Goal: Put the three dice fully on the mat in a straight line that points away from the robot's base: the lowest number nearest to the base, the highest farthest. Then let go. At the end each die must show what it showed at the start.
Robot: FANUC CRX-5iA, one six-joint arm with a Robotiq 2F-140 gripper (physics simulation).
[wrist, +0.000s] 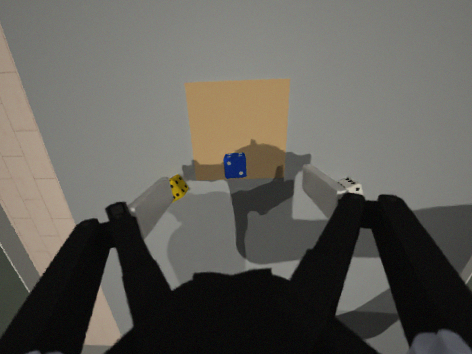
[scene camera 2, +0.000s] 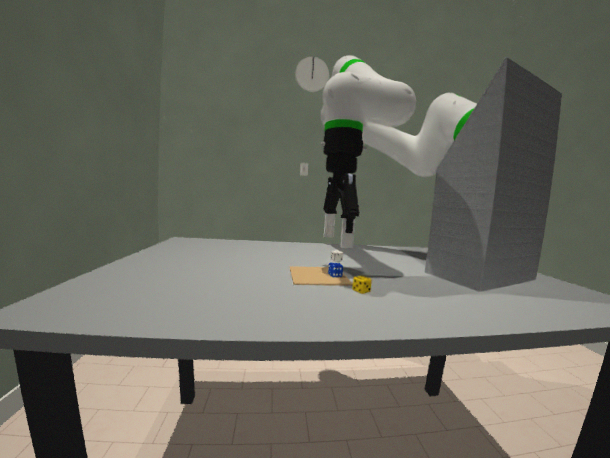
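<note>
The blue die rests on the orange mat, close to the mat's edge nearest the robot's base. Its larger visible face in the wrist view shows two pips. The yellow die lies on the table just outside the mat's near right corner in the scene view. The white die lies on the table behind the mat. The fingers partly hide the yellow and white dice in the wrist view. My gripper is open and empty, above the blue die.
The grey table carries the mat and the dice. A tall grey pedestal stands at the right in the scene view, beside the arm's base. The arm's shadow falls across the table and part of the mat.
</note>
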